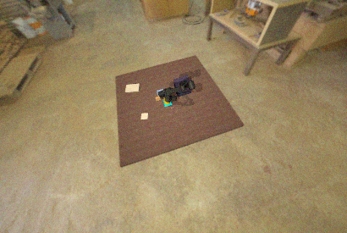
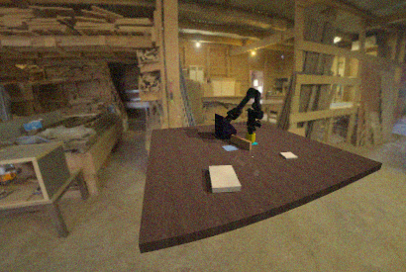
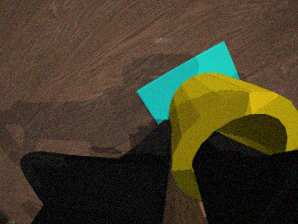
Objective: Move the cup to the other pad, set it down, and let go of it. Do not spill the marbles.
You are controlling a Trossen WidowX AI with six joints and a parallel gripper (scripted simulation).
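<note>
The yellow cup is 20 mm ahead of my gripper tip and 20 mm to the right of it. From my gripper tip the other things lie so: small wooden block 40 mm ahead, 110 mm to the right, 20 mm below; pale blue pad 70 mm ahead, 210 mm to the right, 50 mm below; cyan pad 20 mm ahead, 20 mm to the right, 50 mm below.
</note>
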